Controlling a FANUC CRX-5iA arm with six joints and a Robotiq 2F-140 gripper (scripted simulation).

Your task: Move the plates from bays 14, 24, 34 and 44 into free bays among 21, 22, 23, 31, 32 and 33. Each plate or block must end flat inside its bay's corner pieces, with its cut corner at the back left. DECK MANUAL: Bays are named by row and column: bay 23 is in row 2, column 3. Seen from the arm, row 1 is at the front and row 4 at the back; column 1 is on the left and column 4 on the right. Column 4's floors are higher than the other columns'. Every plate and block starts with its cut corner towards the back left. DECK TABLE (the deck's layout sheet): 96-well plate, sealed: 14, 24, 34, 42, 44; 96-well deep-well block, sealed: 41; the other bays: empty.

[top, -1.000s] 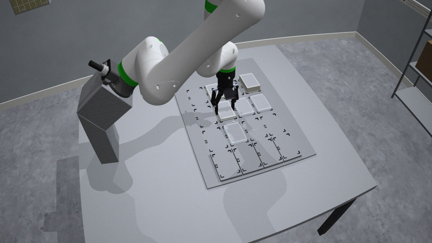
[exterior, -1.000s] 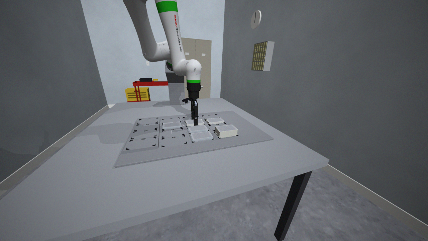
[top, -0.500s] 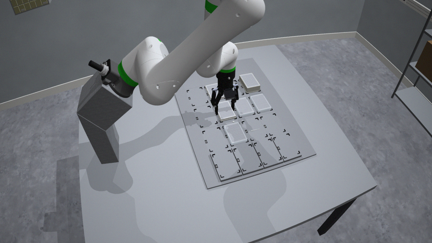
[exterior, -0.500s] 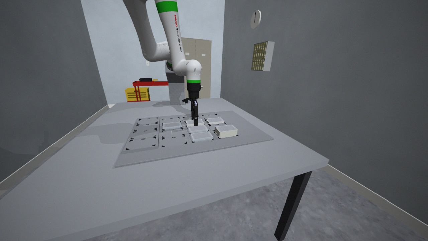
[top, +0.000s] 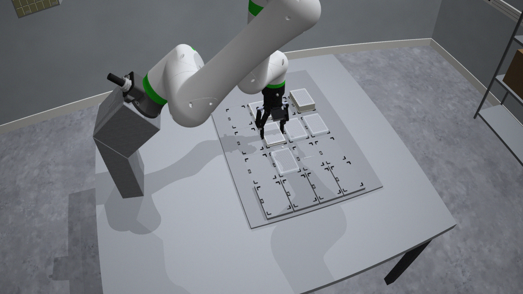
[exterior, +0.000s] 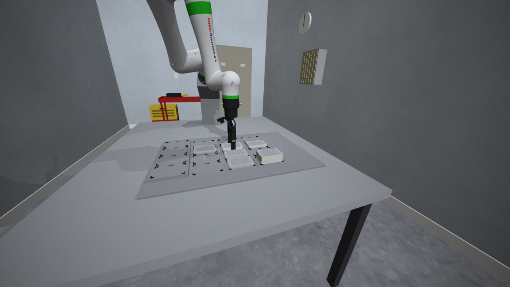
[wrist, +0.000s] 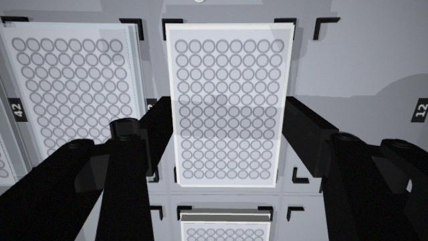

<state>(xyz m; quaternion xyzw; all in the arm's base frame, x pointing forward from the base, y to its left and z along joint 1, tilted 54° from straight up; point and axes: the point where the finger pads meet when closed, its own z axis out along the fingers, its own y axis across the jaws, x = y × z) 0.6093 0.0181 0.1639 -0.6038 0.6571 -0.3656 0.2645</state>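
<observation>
My hand is 10 mm past the small white square, 30 mm to the right of it and 30 mm above it. From my hand the other things lie so: small white disc 80 mm to the right, 30 mm below; sealed deep-well block 240 mm ahead, 110 mm to the left, 10 mm below; thin white rod 70 mm ahead, 190 mm to the right, 30 mm below.
</observation>
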